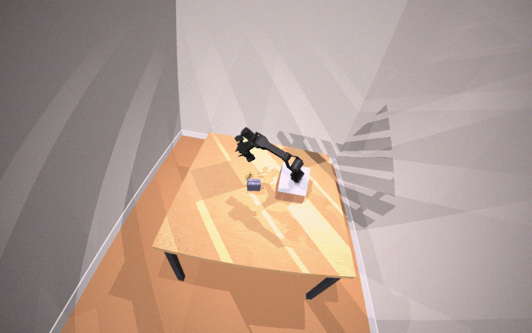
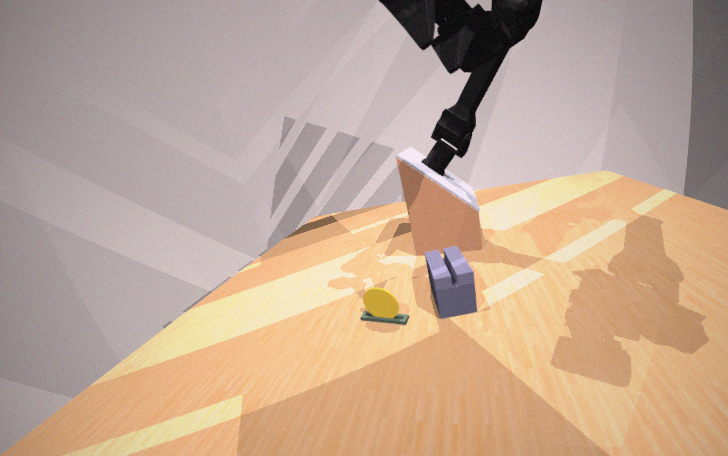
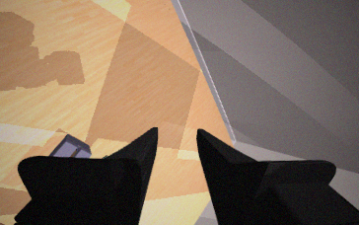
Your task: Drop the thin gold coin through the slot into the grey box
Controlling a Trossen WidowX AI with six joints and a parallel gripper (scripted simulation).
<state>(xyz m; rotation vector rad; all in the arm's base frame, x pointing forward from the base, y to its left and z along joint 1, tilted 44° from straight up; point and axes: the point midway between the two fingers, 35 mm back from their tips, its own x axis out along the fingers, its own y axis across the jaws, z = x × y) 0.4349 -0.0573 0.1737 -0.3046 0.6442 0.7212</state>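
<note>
The thin gold coin lies 31 cm below my gripper tip, 16 cm to the right of it and 10 cm behind it.
</note>
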